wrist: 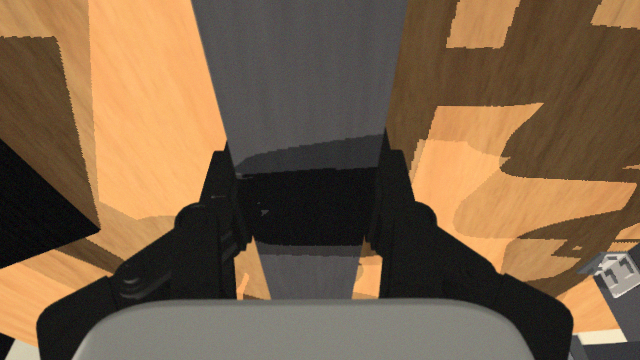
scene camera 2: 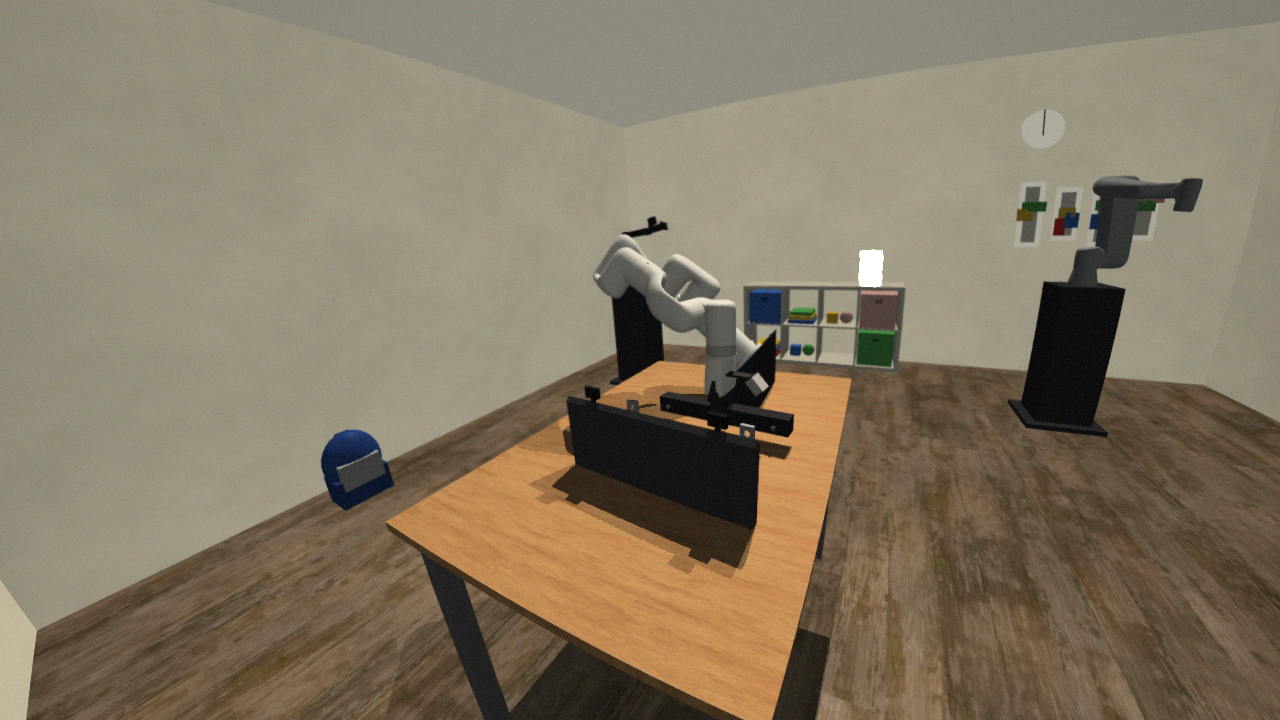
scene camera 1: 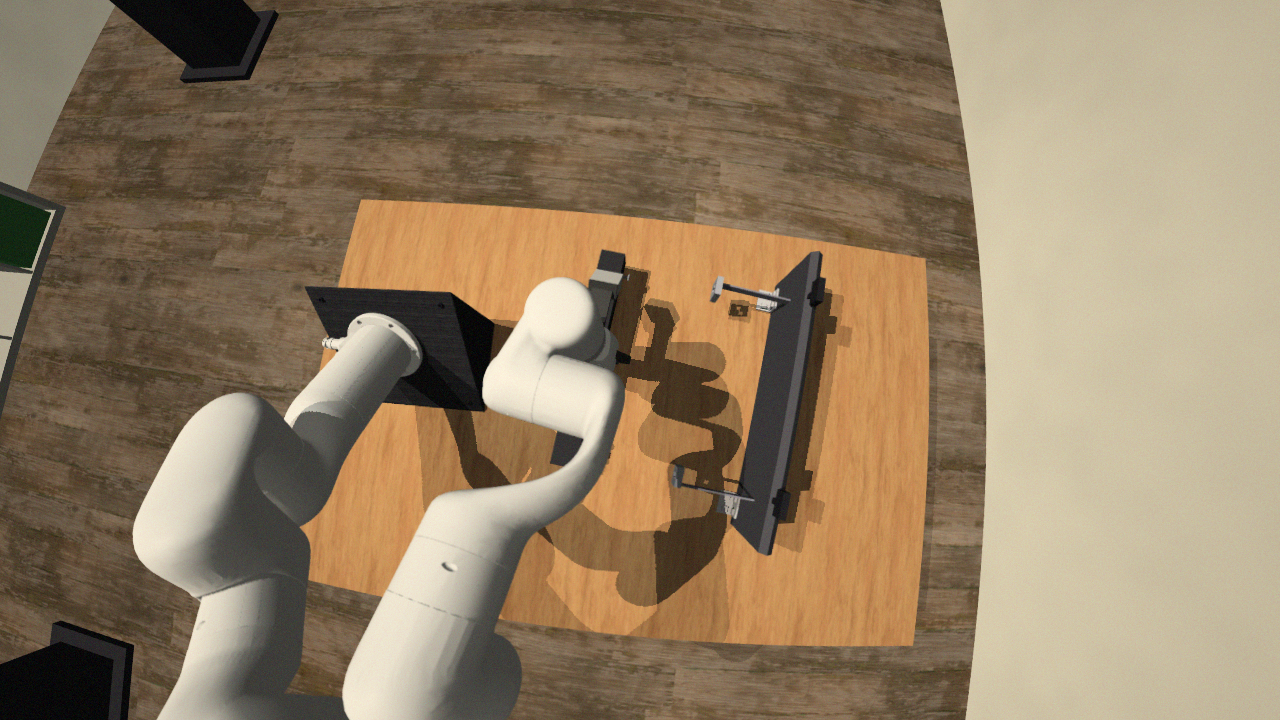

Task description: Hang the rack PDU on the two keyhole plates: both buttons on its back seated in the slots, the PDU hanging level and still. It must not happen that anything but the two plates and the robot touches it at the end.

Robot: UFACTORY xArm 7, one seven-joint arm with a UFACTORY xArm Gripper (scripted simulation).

The pictures show: the gripper, a rack PDU and a dark upright backboard.
The gripper is seen too in the wrist view and in scene camera 1.
